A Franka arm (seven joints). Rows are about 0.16 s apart.
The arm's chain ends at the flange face. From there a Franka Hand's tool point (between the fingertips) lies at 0.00 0.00 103.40 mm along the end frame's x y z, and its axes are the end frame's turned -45 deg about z.
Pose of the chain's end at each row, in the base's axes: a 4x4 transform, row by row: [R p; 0 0 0 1], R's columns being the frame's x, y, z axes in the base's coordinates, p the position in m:
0.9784, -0.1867, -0.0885, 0.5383; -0.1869, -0.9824, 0.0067, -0.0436; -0.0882, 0.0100, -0.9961, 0.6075; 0, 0, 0, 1
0.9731, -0.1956, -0.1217, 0.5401; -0.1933, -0.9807, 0.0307, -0.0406; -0.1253, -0.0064, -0.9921, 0.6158; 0, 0, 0, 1
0.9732, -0.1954, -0.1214, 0.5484; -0.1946, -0.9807, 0.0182, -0.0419; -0.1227, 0.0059, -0.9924, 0.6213; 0, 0, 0, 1
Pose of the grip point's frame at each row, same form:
0.8239, 0.5598, -0.0885, 0.5291; 0.5625, -0.8268, 0.0067, -0.0429; -0.0694, -0.0553, -0.9961, 0.5045; 0, 0, 0, 1
0.8264, 0.5498, -0.1217, 0.5275; 0.5568, -0.8301, 0.0307, -0.0374; -0.0841, -0.0931, -0.9921, 0.5132; 0, 0, 0, 1
0.8263, 0.5500, -0.1214, 0.5358; 0.5559, -0.8311, 0.0182, -0.0400; -0.0909, -0.0826, -0.9924, 0.5187; 0, 0, 0, 1

